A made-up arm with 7 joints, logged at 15 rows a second.
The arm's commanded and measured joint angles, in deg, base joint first. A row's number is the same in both.
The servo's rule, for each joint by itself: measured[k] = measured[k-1] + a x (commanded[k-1-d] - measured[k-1]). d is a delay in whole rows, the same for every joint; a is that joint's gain. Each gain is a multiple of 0.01, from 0.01 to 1. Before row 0 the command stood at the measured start. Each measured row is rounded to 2 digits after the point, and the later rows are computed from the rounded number. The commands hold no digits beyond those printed.
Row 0, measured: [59.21, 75.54, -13.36, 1.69, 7.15, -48.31, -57.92]
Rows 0 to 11, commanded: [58.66, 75.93, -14.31, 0.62, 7.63, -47.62, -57.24]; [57.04, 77.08, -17.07, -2.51, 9.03, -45.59, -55.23]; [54.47, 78.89, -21.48, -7.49, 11.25, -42.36, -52.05]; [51.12, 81.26, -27.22, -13.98, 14.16, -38.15, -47.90]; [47.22, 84.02, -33.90, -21.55, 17.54, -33.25, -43.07]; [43.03, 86.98, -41.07, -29.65, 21.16, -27.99, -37.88]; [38.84, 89.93, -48.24, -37.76, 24.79, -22.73, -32.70]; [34.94, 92.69, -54.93, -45.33, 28.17, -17.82, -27.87]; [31.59, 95.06, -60.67, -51.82, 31.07, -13.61, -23.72]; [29.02, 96.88, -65.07, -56.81, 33.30, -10.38, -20.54]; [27.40, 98.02, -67.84, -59.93, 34.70, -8.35, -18.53]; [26.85, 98.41, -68.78, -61.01, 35.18, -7.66, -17.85]
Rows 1 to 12, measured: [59.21, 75.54, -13.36, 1.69, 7.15, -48.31, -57.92]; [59.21, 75.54, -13.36, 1.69, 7.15, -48.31, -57.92]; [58.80, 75.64, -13.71, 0.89, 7.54, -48.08, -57.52]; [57.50, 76.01, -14.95, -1.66, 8.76, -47.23, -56.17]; [55.26, 76.76, -17.37, -6.03, 10.80, -45.57, -53.74]; [52.20, 77.93, -21.01, -11.99, 13.56, -43.05, -50.29]; [48.51, 79.51, -25.78, -19.16, 16.82, -39.72, -46.03]; [44.45, 81.45, -31.44, -27.03, 20.38, -35.73, -41.22]; [40.30, 83.65, -37.66, -35.08, 24.00, -31.31, -36.19]; [36.33, 86.00, -44.05, -42.77, 27.42, -26.72, -31.28]; [32.82, 88.36, -50.20, -49.56, 30.41, -22.26, -26.82]; [30.01, 90.58, -55.70, -55.00, 32.78, -18.22, -23.11]
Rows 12 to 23, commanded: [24.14, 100.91, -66.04, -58.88, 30.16, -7.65, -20.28]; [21.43, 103.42, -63.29, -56.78, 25.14, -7.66, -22.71]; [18.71, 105.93, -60.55, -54.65, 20.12, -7.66, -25.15]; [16.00, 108.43, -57.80, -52.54, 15.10, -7.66, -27.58]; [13.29, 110.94, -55.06, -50.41, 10.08, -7.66, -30.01]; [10.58, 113.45, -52.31, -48.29, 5.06, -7.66, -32.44]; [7.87, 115.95, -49.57, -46.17, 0.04, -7.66, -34.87]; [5.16, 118.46, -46.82, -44.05, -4.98, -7.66, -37.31]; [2.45, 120.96, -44.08, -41.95, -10.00, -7.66, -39.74]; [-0.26, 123.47, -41.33, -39.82, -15.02, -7.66, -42.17]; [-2.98, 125.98, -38.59, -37.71, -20.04, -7.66, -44.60]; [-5.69, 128.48, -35.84, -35.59, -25.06, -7.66, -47.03]
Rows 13 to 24, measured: [28.08, 92.51, -60.19, -58.70, 34.35, -14.86, -20.41]; [27.17, 94.04, -63.37, -60.43, 35.03, -12.41, -18.90]; [24.93, 95.83, -64.36, -59.27, 31.04, -10.79, -19.71]; [22.34, 97.80, -63.96, -57.40, 26.20, -9.73, -21.48]; [19.65, 99.91, -62.70, -55.34, 21.21, -9.03, -23.65]; [16.95, 102.13, -60.89, -53.24, 16.20, -8.56, -25.97]; [14.24, 104.42, -58.73, -51.12, 11.18, -8.25, -28.35]; [11.53, 106.77, -56.35, -49.00, 6.16, -8.05, -30.76]; [8.82, 109.16, -53.84, -46.88, 1.14, -7.92, -33.18]; [6.11, 111.58, -51.24, -44.76, -3.88, -7.83, -35.62]; [3.40, 114.02, -48.59, -42.65, -8.90, -7.77, -38.05]; [0.69, 116.48, -45.90, -40.53, -13.92, -7.73, -40.48]
